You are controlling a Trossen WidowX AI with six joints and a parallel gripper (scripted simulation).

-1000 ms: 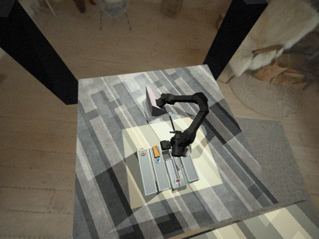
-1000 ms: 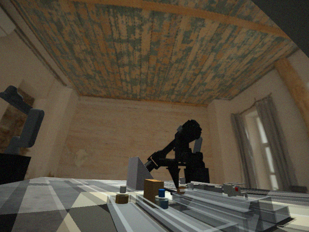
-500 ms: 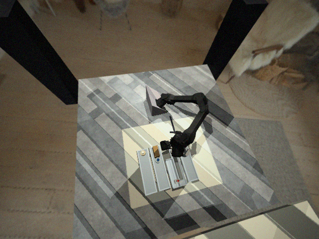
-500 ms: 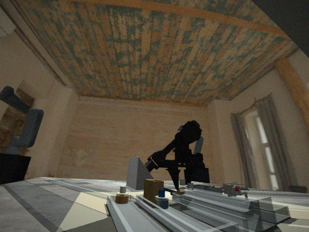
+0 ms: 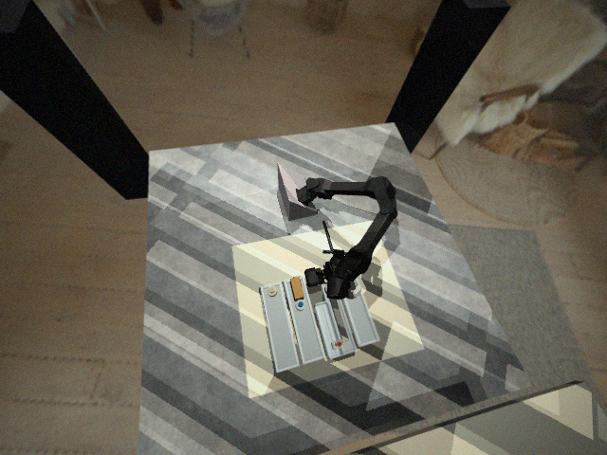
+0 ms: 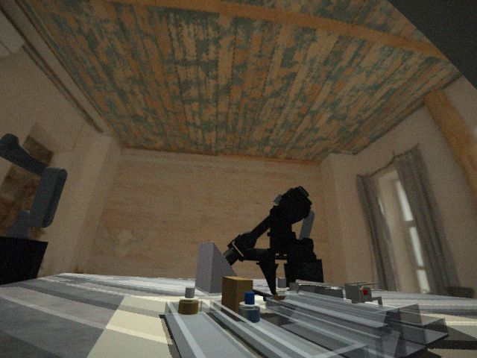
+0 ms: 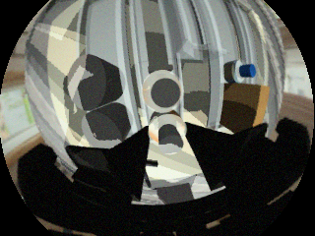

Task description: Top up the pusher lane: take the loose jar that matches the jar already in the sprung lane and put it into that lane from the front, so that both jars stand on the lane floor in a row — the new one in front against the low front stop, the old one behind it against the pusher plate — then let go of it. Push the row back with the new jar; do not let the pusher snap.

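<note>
Now: gripper tip 3 cm short of the brown box and 12 cm to the left of it. Round my gripper tip: blue-capped jar (8 cm ahead, 12 cm to the right); red mark (23 cm ahead, 2 cm to the right, 4 cm above); sprung lane (15 cm ahead, 1 cm to the right, 2 cm below).
</note>
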